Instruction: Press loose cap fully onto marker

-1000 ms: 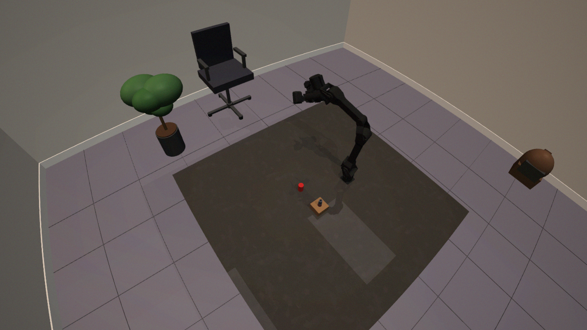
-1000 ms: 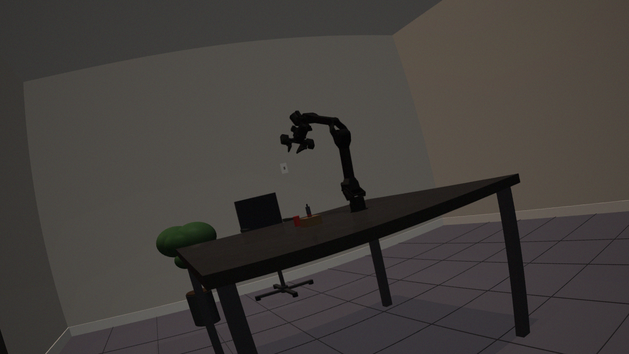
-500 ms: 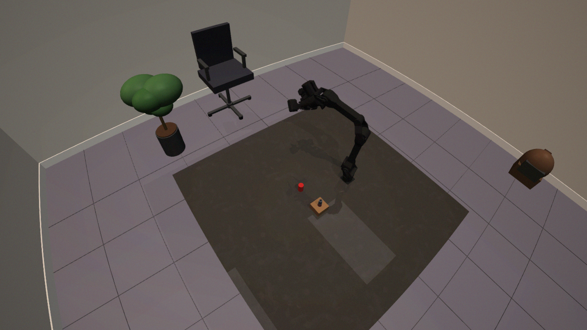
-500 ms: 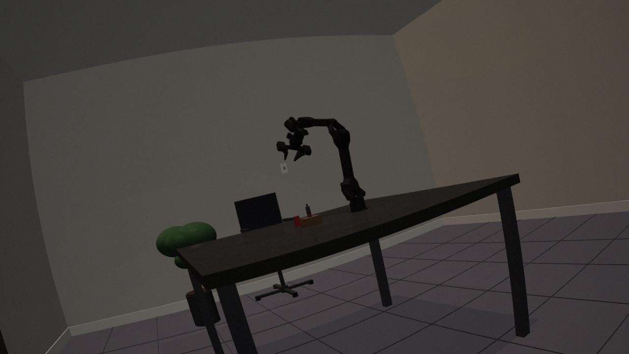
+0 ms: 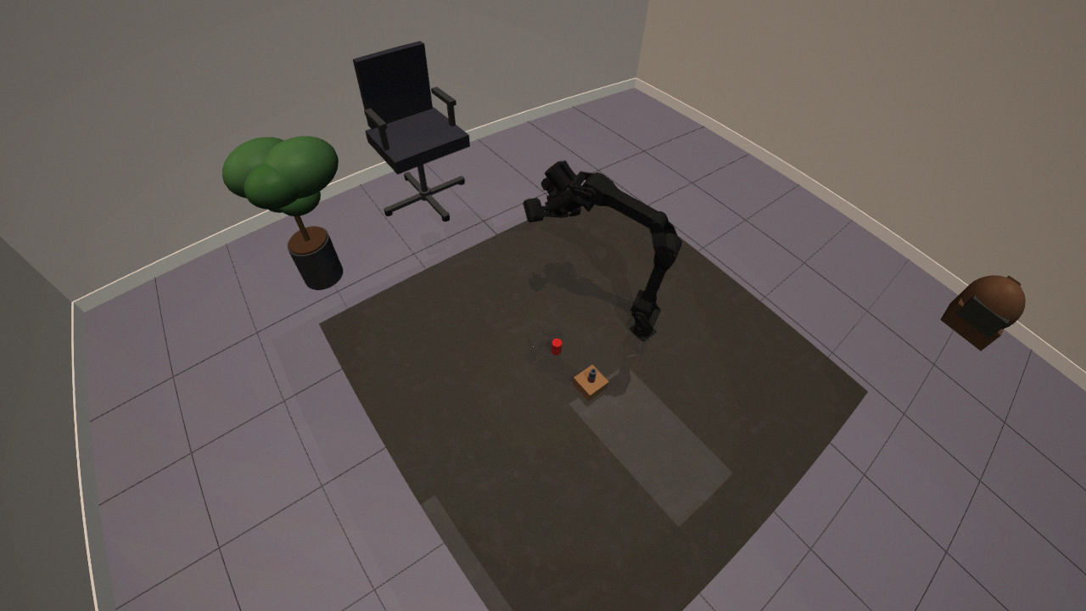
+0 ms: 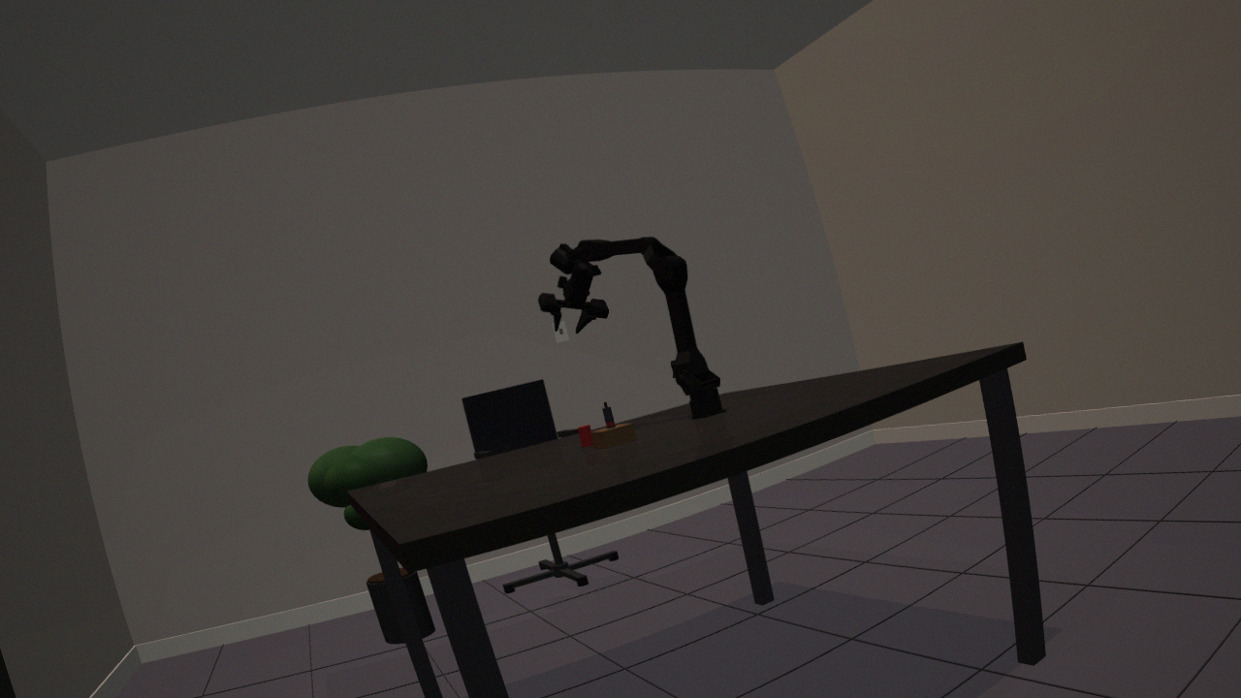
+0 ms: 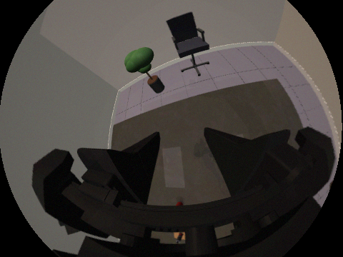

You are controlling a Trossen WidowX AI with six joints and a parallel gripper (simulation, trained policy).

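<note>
Right now the red cap is 12 cm ahead of my gripper tip, 27 cm to the left of it and 27 cm below it. Also, from my gripper tip: tan holder block (11 cm ahead, 42 cm to the left, 28 cm below).
</note>
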